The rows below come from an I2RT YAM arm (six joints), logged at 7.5 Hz.
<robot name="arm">
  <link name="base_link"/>
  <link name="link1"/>
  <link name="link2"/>
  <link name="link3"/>
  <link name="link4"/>
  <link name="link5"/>
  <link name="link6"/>
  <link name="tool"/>
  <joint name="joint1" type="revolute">
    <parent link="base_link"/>
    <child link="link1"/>
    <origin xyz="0 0 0.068"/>
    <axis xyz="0 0 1"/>
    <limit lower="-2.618" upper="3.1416"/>
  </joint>
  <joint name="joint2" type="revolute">
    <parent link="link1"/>
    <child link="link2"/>
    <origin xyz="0.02 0.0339 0.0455" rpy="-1.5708 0 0"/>
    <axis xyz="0 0 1"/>
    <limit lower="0" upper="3.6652"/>
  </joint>
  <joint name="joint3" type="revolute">
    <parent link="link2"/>
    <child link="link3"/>
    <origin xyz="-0.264 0 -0.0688" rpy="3.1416 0 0"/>
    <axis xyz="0 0 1"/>
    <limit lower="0" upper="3.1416"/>
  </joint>
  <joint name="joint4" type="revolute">
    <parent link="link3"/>
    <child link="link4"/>
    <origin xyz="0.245 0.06 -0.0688"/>
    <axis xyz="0 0 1"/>
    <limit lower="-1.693" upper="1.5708"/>
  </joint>
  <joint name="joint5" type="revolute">
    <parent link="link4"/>
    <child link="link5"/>
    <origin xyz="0.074 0.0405 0.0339" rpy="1.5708 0 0"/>
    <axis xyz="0 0 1"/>
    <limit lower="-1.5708" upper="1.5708"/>
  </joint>
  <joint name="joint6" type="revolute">
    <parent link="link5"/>
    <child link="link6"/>
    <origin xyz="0.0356 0 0.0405" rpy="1.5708 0 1.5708"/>
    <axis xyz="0 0 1"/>
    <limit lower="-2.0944" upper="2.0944"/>
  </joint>
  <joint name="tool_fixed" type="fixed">
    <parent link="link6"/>
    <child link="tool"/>
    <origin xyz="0 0 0" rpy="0 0 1.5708"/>
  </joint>
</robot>
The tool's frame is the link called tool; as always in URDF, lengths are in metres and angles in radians.
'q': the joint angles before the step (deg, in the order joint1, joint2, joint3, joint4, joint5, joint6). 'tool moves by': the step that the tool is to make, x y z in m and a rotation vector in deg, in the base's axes. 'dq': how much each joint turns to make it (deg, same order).
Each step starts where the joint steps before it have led.
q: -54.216 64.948 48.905 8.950 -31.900 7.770
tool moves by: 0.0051 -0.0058 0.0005 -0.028 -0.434 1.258
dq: 0.017 1.953 1.059 1.288 -1.273 0.218
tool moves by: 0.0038 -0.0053 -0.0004 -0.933 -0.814 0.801
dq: -0.101 1.624 0.370 2.501 -0.909 0.023
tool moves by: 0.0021 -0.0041 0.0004 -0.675 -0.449 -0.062
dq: -0.148 1.078 0.442 1.422 -0.083 -0.043
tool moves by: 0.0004 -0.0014 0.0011 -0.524 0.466 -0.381
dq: -0.059 0.268 0.541 -0.558 0.378 -0.789
